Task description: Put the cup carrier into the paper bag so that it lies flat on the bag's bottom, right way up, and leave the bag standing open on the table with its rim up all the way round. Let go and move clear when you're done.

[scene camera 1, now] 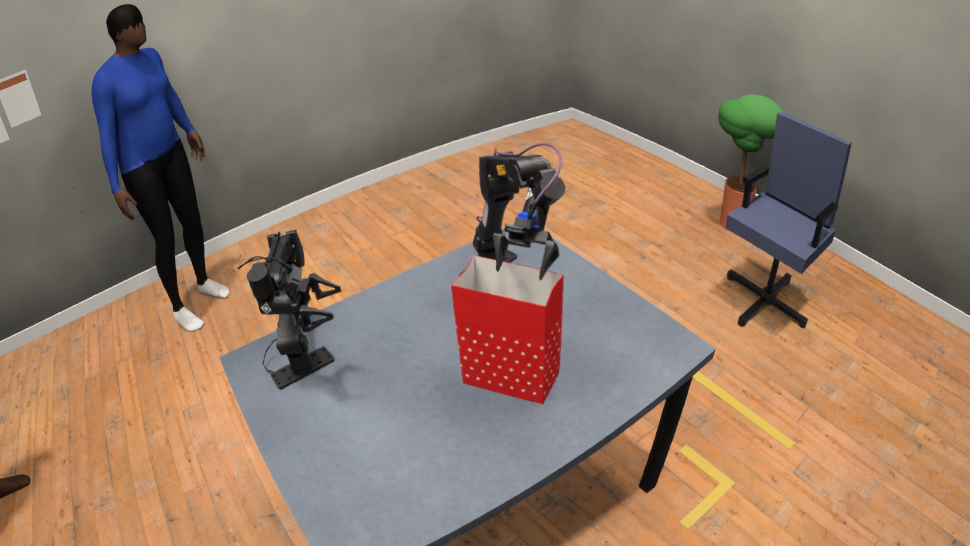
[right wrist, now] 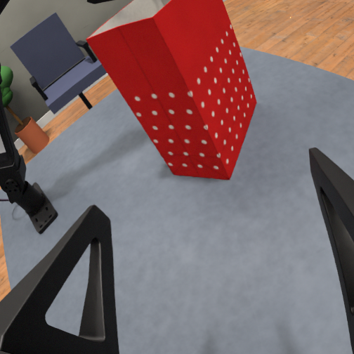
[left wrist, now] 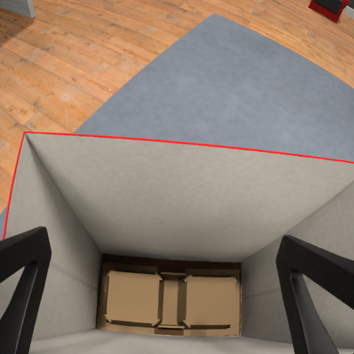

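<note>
The red paper bag [scene camera 1: 505, 352] [left wrist: 200, 200] [right wrist: 175, 75] with white dots stands upright and open on the table, its visible rim up. The tan cup carrier [left wrist: 134, 297] lies at the bag's bottom in the left wrist view. It looks flat and right way up, its two square compartments facing up with the centre strip between them. The bag's walls hide it in the other views. My left gripper [scene camera 1: 521, 271] [left wrist: 164, 247] is open and empty at the bag's mouth, near the back rim, high above the carrier. My right gripper [scene camera 1: 336, 302] [right wrist: 197, 188] is open and empty, apart from the bag.
The grey-blue table [scene camera 1: 380, 434] [left wrist: 225, 75] [right wrist: 200, 275] carries both arms and the bag. The left arm's base [right wrist: 44, 217] stands behind the bag. A person [scene camera 1: 142, 115], an office chair [scene camera 1: 807, 162] [right wrist: 60, 65] and a potted plant [scene camera 1: 750, 118] are beyond the table.
</note>
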